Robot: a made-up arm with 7 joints.
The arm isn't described. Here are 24 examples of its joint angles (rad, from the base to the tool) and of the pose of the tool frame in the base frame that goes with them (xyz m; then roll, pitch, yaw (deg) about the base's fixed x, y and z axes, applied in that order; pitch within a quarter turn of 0, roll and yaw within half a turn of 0).
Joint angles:
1: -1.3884 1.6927 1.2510 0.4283 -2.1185 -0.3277 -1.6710
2: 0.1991 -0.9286 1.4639 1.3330 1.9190 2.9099 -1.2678
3: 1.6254 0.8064 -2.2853 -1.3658 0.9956 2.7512 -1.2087
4: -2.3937 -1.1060 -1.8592 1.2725 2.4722 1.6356 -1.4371
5: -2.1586 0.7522 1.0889 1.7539 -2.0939 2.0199 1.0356
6: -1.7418 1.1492 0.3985 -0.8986 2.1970 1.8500 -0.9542
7: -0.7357 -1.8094 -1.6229 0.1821 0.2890 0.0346 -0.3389
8: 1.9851 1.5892 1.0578 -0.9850 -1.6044 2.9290 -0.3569
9: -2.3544 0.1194 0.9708 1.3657 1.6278 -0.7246 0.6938
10: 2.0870 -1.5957 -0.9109 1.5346 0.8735 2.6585 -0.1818
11: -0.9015 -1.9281 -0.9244 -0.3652 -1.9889 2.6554 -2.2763
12: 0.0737 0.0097 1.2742 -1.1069 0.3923 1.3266 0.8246
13: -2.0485 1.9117 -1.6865 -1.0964 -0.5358 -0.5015 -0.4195
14: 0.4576 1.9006 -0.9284 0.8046 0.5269 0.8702 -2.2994
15: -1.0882 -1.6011 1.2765 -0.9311 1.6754 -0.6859 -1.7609
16: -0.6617 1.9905 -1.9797 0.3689 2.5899 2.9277 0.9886
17: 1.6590 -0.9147 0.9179 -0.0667 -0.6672 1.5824 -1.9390
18: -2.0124 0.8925 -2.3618 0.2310 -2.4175 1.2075 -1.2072
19: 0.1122 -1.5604 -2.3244 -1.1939 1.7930 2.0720 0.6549
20: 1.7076 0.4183 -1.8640 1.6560 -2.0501 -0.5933 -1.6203
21: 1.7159 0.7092 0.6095 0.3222 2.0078 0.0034 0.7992
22: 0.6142 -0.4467 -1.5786 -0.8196 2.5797 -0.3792 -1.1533
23: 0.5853 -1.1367 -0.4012 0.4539 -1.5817 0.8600 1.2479
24: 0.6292 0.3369 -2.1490 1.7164 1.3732 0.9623 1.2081
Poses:
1: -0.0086 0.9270 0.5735 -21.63 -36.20 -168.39
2: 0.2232 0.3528 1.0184 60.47 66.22 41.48
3: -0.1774 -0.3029 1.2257 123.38 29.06 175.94
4: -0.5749 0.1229 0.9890 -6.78 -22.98 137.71
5: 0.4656 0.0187 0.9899 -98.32 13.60 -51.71
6: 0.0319 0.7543 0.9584 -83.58 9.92 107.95
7: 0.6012 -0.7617 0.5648 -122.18 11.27 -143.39
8: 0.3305 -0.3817 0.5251 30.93 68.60 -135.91
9: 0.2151 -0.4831 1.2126 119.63 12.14 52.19
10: 0.0107 0.5180 0.6007 -42.15 -14.46 67.23
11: 0.5127 -0.3943 0.4542 90.89 63.73 1.09
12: -0.0129 -0.4284 1.2868 -105.86 -39.12 -110.05
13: 0.6319 0.3509 0.5541 99.89 40.84 133.60
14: -0.5736 -0.6493 0.6131 18.17 -47.32 -98.65
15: 0.1122 -0.8980 0.9411 -93.86 -38.04 60.26
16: -0.6557 0.1364 0.5263 -2.15 44.20 -91.76
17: 0.0270 0.5642 1.3850 -94.09 -40.48 90.85
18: -0.0644 0.6946 1.3096 -156.97 -30.35 51.36
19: 0.6641 0.2389 0.6510 32.01 10.67 70.92
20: 0.5767 -0.1654 1.1655 170.04 -9.62 -128.63
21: -0.1836 -0.4424 1.5873 40.44 26.58 -116.74
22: 0.2344 0.5397 1.4463 -63.36 73.89 106.07
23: 0.6976 0.6166 0.9339 -34.59 -14.28 -15.15
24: -0.1322 -0.5381 0.9098 174.44 11.87 -47.57
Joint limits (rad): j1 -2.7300..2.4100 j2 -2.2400..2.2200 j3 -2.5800..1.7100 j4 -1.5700..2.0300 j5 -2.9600..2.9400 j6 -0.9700..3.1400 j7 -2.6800..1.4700
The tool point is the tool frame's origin. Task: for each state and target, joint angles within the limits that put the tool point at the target. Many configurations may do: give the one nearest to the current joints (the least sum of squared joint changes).
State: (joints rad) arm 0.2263 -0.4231 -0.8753 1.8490 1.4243 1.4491 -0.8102
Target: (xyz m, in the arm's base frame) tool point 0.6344 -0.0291 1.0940
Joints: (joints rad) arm 0.5829 -0.5165 -0.6692 1.2173 1.1968 1.2168 -0.8004
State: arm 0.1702 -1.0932 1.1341 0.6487 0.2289 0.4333 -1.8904
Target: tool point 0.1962 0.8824 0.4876
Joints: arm 1.0812 -1.6911 1.1154 0.6115 0.1978 0.2554 -1.8749
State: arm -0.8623 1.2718 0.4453 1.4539 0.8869 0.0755 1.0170
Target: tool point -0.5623 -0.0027 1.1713
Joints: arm -0.3938 1.8170 -0.2299 1.5696 0.8688 0.2427 1.0257
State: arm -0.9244 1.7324 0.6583 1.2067 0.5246 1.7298 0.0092
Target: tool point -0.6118 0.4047 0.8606
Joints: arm -0.5456 1.8600 0.5014 1.1014 0.5239 1.7598 0.0136
